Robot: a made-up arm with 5 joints.
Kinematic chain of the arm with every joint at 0, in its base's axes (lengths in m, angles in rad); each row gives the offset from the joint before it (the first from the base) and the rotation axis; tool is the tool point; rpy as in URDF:
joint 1: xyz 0.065 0 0.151 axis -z
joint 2: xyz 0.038 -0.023 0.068 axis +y
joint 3: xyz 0.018 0 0.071 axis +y
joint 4: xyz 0.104 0 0.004 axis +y
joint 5: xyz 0.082 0.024 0 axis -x
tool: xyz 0 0 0 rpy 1.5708 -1.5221 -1.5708
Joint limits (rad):
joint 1: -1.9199..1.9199
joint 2: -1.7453..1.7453
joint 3: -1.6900..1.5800
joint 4: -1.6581..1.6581
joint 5: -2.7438..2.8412
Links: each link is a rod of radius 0.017 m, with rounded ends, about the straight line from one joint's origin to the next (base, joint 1, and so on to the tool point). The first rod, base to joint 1, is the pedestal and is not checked.
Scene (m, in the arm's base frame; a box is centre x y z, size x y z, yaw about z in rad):
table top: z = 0
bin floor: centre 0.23 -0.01 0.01 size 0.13 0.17 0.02 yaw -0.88
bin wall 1: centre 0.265 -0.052 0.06 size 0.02 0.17 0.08 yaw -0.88
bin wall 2: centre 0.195 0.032 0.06 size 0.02 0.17 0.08 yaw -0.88
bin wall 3: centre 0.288 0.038 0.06 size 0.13 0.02 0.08 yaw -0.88
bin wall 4: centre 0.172 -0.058 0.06 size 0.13 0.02 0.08 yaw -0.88
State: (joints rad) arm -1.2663 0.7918 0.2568 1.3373 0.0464
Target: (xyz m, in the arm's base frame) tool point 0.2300 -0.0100 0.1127
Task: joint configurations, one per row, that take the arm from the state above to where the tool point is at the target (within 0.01 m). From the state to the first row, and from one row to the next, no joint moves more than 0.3 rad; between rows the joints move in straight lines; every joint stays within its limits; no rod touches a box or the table.
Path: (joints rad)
1: -0.9828 0.6498 0.0200 1.3398 -0.0229
2: -0.6993 0.5078 -0.2168 1.3423 -0.0922
3: -0.4159 0.3657 -0.4535 1.3448 -0.1614
4: -0.1746 0.5615 -0.2485 1.1977 -0.0575
5: 0.0666 0.7572 -0.0434 1.0506 0.0464

